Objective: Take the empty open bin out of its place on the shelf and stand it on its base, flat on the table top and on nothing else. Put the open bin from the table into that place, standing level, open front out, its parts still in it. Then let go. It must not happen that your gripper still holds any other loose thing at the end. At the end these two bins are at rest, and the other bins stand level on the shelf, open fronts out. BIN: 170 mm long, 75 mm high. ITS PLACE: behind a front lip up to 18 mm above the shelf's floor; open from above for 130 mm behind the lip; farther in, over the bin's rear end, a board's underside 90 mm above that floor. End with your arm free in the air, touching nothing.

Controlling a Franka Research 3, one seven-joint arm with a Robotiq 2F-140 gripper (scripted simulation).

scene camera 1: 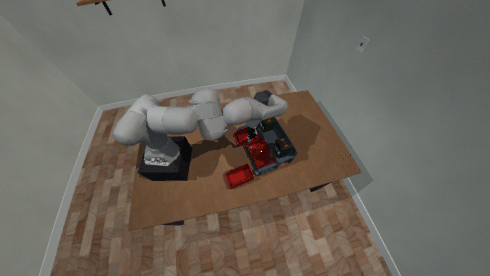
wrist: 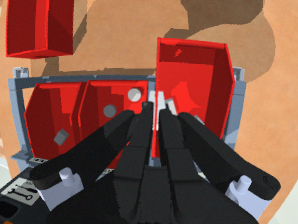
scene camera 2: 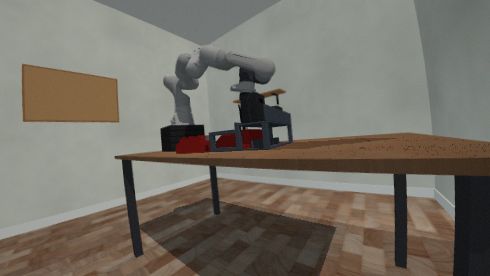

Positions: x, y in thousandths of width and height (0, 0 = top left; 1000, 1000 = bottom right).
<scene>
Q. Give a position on a red bin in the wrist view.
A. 304, 525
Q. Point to a red bin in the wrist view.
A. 673, 364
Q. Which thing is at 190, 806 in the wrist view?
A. My gripper.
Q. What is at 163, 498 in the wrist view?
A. A red bin.
</scene>
